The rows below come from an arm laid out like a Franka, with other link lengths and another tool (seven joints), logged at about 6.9 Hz.
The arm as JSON. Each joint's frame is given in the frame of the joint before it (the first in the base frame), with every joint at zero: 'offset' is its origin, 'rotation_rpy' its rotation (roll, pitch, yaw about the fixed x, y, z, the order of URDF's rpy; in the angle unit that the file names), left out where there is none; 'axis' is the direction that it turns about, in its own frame. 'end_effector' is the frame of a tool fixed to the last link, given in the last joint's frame.
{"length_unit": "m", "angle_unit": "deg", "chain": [
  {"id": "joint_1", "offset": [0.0, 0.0, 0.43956], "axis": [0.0, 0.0, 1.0]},
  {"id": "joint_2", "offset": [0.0, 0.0, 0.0], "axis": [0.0, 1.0, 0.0]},
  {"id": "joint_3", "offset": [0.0, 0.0, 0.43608], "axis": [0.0, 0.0, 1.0]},
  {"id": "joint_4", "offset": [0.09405, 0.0, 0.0], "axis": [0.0, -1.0, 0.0]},
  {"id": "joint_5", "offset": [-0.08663, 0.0, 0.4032], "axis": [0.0, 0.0, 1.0]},
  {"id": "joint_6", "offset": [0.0, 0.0, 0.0], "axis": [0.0, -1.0, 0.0]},
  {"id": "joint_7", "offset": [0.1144, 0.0, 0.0], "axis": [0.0, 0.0, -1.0]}
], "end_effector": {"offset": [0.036, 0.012, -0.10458], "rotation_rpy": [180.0, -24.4, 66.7]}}
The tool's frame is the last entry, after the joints.
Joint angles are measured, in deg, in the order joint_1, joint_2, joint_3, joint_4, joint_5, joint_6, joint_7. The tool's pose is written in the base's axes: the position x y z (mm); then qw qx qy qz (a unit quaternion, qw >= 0). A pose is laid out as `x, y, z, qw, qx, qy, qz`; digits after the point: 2 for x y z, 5 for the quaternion.
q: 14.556 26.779 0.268 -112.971 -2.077 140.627 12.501
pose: 733.97, 199.85, 432.40, 0.10985, -0.79692, -0.56733, -0.17605
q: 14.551 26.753 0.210 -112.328 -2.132 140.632 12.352
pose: 737.94, 200.25, 438.16, 0.10751, -0.79512, -0.56871, -0.18108
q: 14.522 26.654 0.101 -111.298 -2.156 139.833 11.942
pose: 742.94, 200.01, 446.06, 0.10618, -0.79320, -0.57100, -0.18307
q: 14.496 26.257 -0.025 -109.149 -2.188 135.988 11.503
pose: 748.92, 199.49, 459.57, 0.10902, -0.79446, -0.57221, -0.17186
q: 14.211 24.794 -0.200 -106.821 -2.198 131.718 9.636
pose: 754.28, 195.44, 488.50, 0.11101, -0.78886, -0.58130, -0.16575
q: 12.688 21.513 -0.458 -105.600 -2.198 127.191 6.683
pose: 753.33, 172.23, 531.94, 0.11134, -0.78381, -0.58875, -0.16315
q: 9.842 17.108 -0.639 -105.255 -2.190 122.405 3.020
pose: 744.53, 131.40, 581.22, 0.11167, -0.78169, -0.59208, -0.16101
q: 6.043 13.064 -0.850 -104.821 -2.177 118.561 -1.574
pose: 733.92, 79.88, 627.84, 0.10956, -0.77875, -0.59562, -0.16366
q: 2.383 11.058 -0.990 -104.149 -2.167 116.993 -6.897
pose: 728.66, 33.93, 655.70, 0.10632, -0.76983, -0.60647, -0.16809
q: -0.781 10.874 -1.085 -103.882 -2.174 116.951 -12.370
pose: 727.87, -4.26, 660.33, 0.10702, -0.75788, -0.62171, -0.16625
